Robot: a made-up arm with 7 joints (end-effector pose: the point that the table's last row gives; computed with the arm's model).
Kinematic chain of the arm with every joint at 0, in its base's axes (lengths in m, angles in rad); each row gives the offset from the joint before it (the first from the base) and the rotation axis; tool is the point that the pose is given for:
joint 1: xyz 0 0 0.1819 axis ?
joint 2: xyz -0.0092 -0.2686 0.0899 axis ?
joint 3: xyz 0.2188 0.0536 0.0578 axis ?
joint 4: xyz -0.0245 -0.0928 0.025 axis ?
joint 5: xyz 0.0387 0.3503 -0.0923 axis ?
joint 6: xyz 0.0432 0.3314 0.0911 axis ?
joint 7: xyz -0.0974 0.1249 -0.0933 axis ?
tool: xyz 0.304 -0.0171 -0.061
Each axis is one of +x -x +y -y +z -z.
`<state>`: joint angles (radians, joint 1 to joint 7).
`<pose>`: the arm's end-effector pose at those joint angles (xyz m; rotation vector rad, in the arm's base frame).
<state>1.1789 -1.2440 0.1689 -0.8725 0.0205 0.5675 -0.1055</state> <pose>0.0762 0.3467 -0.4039 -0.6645 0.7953 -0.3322</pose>
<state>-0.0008 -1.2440 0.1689 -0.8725 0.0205 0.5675 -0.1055</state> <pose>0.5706 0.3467 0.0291 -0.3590 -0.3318 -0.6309</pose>
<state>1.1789 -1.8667 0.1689 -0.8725 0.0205 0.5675 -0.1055</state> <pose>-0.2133 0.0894 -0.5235 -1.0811 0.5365 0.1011</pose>
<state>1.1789 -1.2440 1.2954 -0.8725 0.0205 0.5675 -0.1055</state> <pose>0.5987 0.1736 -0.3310 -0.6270 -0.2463 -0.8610</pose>
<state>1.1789 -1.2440 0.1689 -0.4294 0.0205 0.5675 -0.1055</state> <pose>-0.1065 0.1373 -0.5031 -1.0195 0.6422 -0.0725</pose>
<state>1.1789 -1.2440 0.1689 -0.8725 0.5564 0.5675 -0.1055</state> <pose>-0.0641 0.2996 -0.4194 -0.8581 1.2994 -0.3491</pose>
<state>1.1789 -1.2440 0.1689 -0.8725 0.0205 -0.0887 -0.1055</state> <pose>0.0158 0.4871 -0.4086 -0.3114 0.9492 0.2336</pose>
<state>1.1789 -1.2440 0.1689 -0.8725 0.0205 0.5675 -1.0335</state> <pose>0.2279 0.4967 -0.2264 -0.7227 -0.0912 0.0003</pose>
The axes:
joint 1: +y
joint 2: +x
joint 3: -z
joint 4: -x
joint 5: +y
joint 6: -z
joint 7: +y

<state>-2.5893 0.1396 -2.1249 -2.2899 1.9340 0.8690 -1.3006</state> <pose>-0.8247 0.0140 -0.4619 -1.7199 0.0833 1.0305</pose>
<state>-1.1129 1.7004 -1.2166 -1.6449 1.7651 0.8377 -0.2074</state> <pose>-0.0850 -0.9780 0.2184 -0.8459 -0.6851 2.3617</pose>
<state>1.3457 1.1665 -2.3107 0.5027 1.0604 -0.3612 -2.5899</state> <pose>-0.2712 -0.3957 0.4117 2.0590 -1.6570 -0.0811</pose>
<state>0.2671 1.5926 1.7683 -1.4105 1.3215 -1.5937 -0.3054</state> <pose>0.2817 -1.2273 0.1908 1.9169 -1.8508 -1.0458</pose>
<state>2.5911 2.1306 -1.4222 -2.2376 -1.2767 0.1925 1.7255</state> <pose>-0.6133 -1.1848 0.0242 -2.4704 1.3512 0.5507</pose>
